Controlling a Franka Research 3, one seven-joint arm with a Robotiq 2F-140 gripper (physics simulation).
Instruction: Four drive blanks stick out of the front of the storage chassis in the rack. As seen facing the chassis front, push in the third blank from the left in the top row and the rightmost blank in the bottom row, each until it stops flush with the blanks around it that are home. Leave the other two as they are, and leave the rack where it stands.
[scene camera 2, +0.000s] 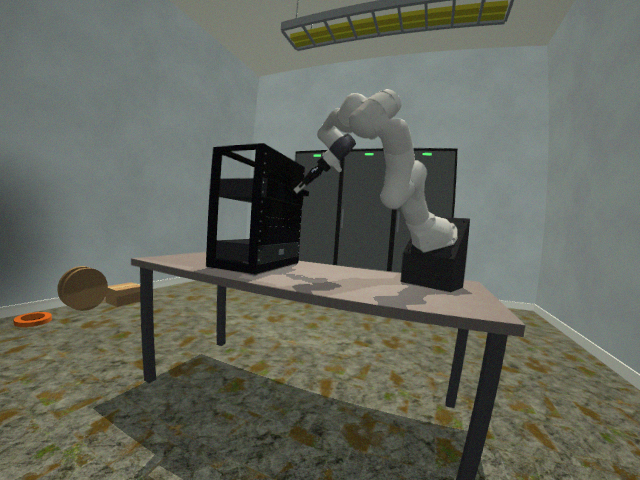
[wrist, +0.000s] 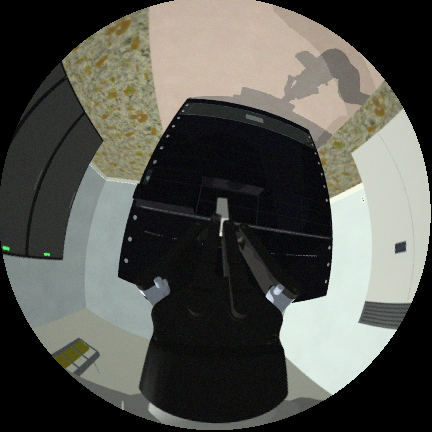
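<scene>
The black rack (scene camera 2: 254, 206) (wrist: 320, 270) stands upright on the table. Its chassis front is very dark, and single blanks are hard to tell apart. In the wrist view a slightly lighter panel (wrist: 232, 186) shows near the fingertips, and another raised dark piece (wrist: 165, 206) shows left of them. In the scene view a small dark piece juts from the rack front beside the fingertips. My gripper (scene camera 2: 298, 190) (wrist: 221, 205) is shut and empty. Its pale fingertips are at or close to the chassis front in the upper part of the rack; contact cannot be told.
The rack stands on the table (scene camera 2: 356, 289) (wrist: 210, 50), with the arm's black base block (scene camera 2: 434, 271) at the other end. Tall dark cabinets (scene camera 2: 367, 217) (wrist: 45, 185) stand behind. A round wooden piece (scene camera 2: 85, 288), a wooden block (scene camera 2: 124, 294) and an orange ring (scene camera 2: 21, 321) lie on the floor.
</scene>
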